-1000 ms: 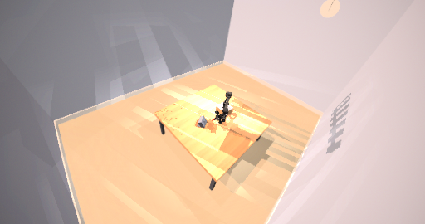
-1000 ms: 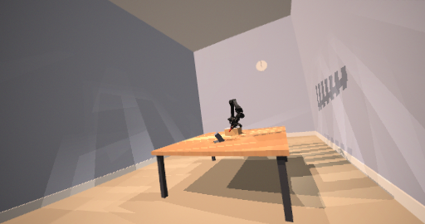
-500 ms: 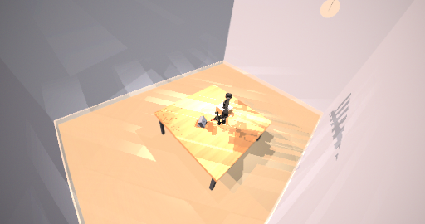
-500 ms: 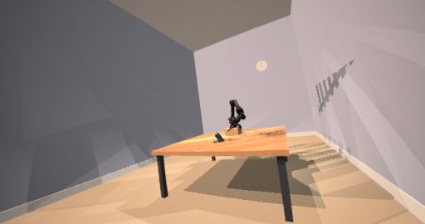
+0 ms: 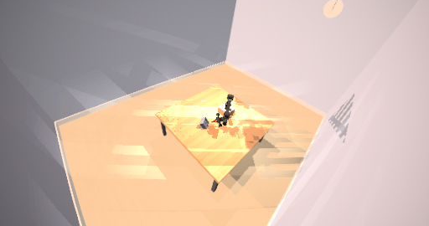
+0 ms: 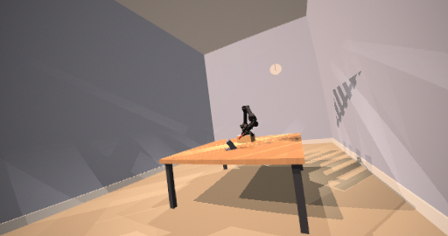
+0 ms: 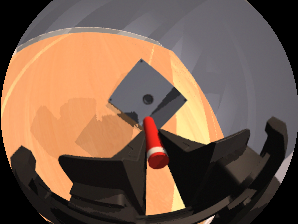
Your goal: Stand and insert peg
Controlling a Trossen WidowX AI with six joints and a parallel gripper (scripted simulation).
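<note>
Right now the grey sloped panel is 60 mm ahead of my gripper tip, 110 mm to the right of it and 70 mm below it. Round my gripper tip: red peg: 10 mm behind, 10 mm to the left, 10 mm above.
</note>
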